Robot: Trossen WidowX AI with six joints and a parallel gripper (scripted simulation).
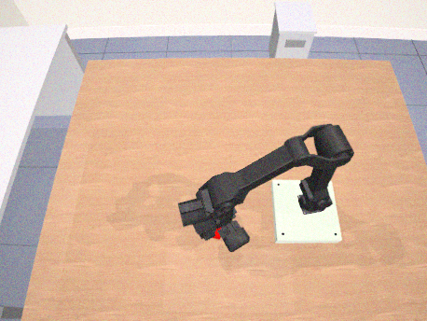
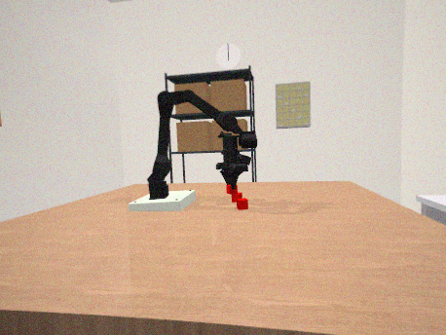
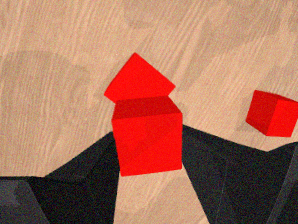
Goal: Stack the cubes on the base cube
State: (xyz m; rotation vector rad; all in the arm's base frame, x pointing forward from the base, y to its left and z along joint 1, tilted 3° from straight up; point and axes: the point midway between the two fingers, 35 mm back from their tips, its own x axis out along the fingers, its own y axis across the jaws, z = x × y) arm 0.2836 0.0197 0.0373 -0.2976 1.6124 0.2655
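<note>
Now: gripper tip 12 cm to the left of the red cube, 4 cm above it and 3 cm short of it.
</note>
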